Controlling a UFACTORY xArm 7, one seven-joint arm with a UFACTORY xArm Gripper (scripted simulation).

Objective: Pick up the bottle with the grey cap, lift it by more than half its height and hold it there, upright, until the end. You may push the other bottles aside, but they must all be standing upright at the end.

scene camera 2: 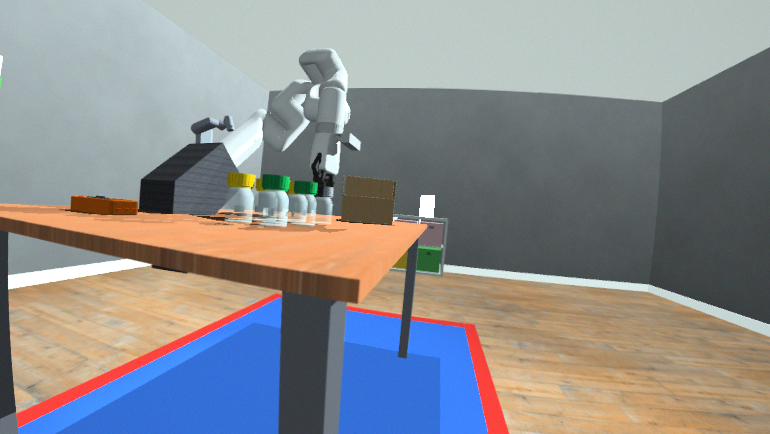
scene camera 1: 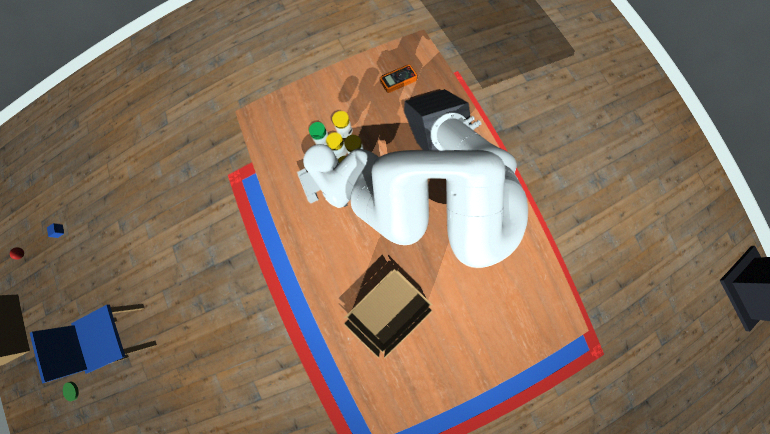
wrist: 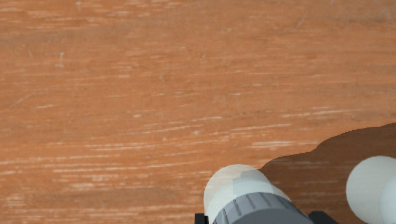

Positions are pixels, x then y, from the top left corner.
Labels:
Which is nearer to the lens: the cardboard box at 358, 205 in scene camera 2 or the orange meter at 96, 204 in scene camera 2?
The orange meter.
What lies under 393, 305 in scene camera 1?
A cardboard box.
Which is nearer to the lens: the cardboard box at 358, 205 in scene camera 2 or the green-capped bottle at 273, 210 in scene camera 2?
The green-capped bottle.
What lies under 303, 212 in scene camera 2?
A green-capped bottle.

